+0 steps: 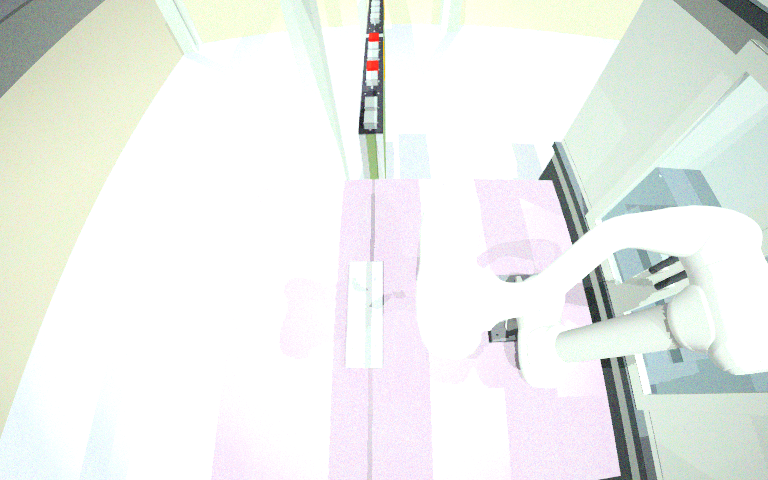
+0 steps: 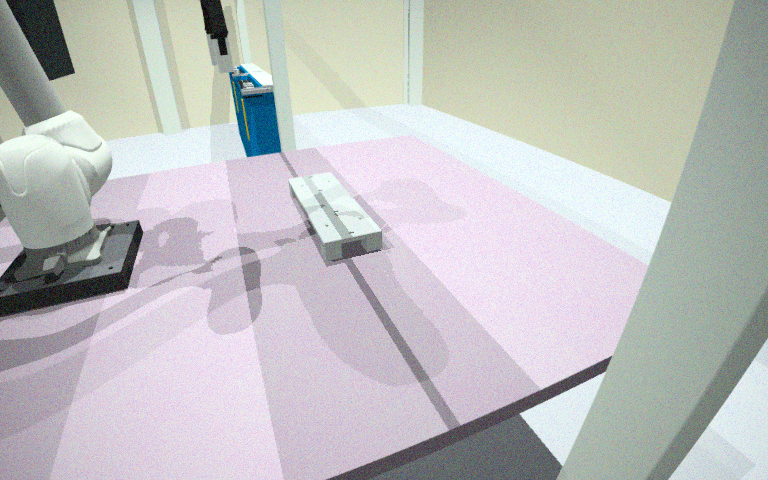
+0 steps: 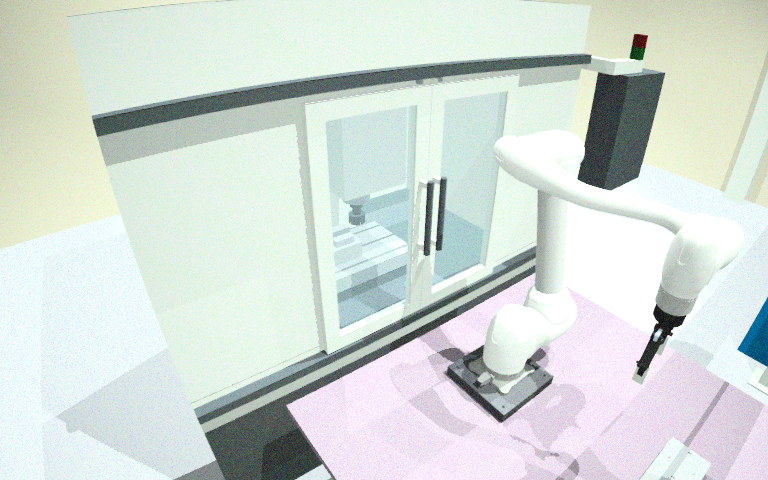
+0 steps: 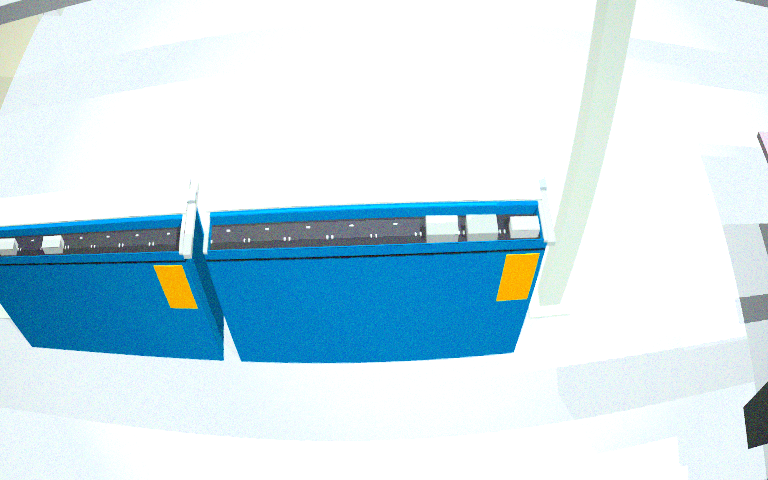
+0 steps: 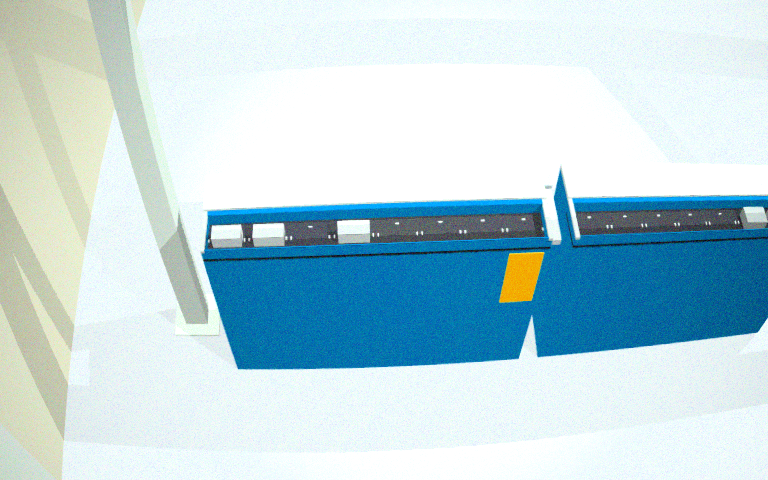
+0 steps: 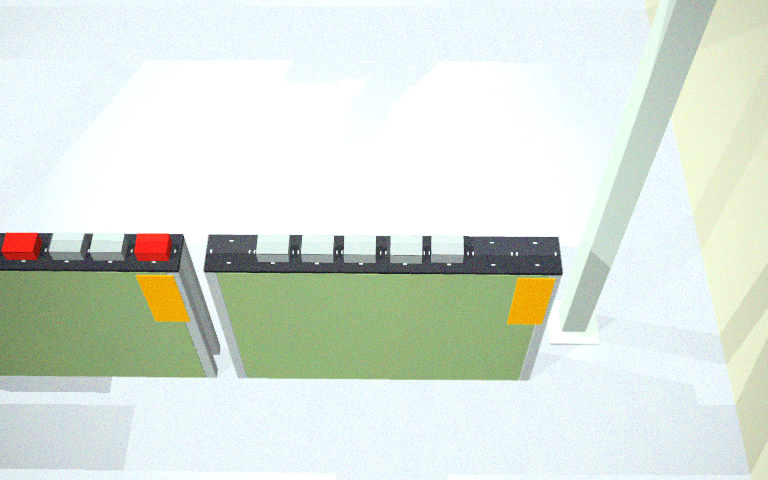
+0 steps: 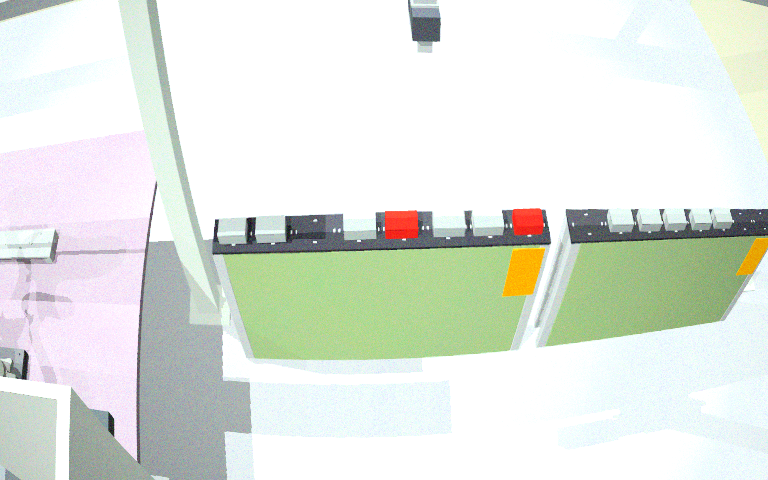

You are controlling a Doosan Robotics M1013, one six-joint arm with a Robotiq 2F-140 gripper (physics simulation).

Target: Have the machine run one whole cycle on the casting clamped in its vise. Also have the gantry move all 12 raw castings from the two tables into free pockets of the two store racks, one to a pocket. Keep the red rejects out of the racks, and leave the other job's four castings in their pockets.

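Places are measured from the arm's base along level axes (x up, y back, z right), in millimetres.
Pixels of known places: gripper, fingertip midpoint: (image 2: 222, 68); arm's base at its link origin: (image 2: 68, 253) (image 3: 501, 369).
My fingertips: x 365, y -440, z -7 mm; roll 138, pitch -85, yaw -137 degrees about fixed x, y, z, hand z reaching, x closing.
Observation:
For each thing: its top centre in the pictures, then the offset to it from my fingertips. "pt": a spot on its surface instead.
- gantry's tool at a spot on its surface: (image 7: 425, 25) pt dx +635, dy -73, dz +1705 mm
- pale slotted block at its top centre: (image 2: 327, 199) (image 7: 17, 242) (image 1: 364, 311) dx -354, dy -210, dz +29 mm
- signal lamp at a spot on its surface: (image 3: 638, 48) pt dx +668, dy +746, dz -1250 mm
My gripper (image 3: 646, 362) (image 2: 221, 59) hangs open below the arm's wrist, above the pink platform. The machine's glass doors (image 3: 422, 294) are shut. Through them the spindle (image 3: 356, 212) stands over the machine's table, with the vise (image 3: 346, 249) partly hidden by the door frame; its casting is hard to make out. One store rack (image 4: 368, 305) holds three grey castings (image 4: 441, 228) at its right end. The other store rack (image 5: 368, 305) holds three castings (image 5: 353, 231) towards its left. Several grey castings stand on one table (image 6: 368, 322) and on the other table (image 7: 368, 300), which also bears two red rejects (image 7: 400, 224) (image 7: 527, 221).
The gantry's tool (image 7: 425, 25) hangs high behind the tables; whether it holds anything is unclear. A pale slotted block (image 2: 339, 212) (image 1: 357, 316) lies on the pink platform (image 2: 481, 271). A dark cabinet (image 3: 623, 127) with a signal lamp (image 3: 638, 48) stands beside the machine. A gantry post (image 7: 164, 130) stands beside the tables.

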